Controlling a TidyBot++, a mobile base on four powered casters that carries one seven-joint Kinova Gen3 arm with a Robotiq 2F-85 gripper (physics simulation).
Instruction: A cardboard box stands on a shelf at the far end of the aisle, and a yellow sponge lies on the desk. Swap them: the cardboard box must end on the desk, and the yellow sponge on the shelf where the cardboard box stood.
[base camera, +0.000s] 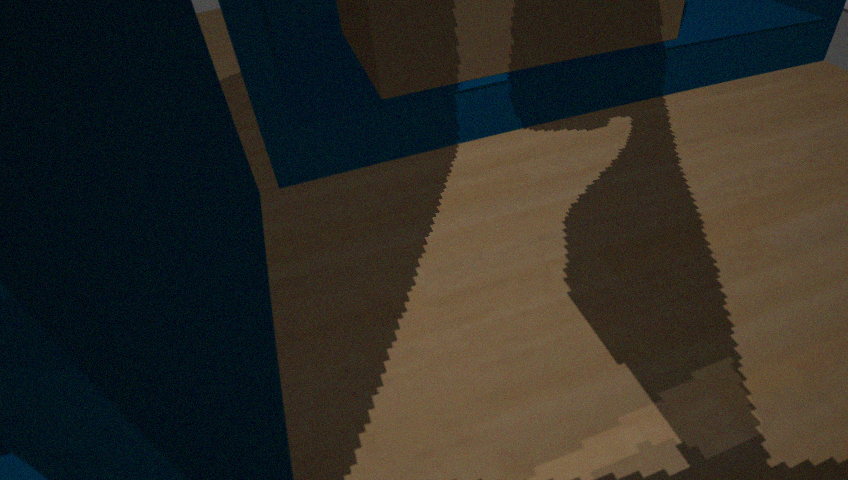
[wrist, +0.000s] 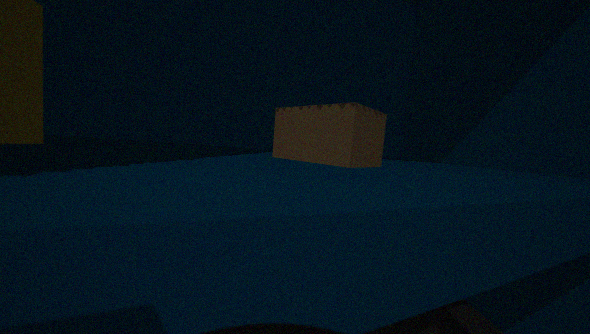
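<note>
In the wrist view a brown cardboard box stands upright on a dark blue shelf board, a little right of centre and some way ahead of the camera. The scene there is very dim. Of my gripper only dark parts show along the bottom edge of the wrist view; its fingertips are out of frame. It is open, nothing is between the fingers, and it is well short of the box.
The base camera looks down at a wooden floor crossed by the arm's shadow. A blue shelf frame lies across the top. A large dark blue panel fills the left. A shelf side wall rises right of the box.
</note>
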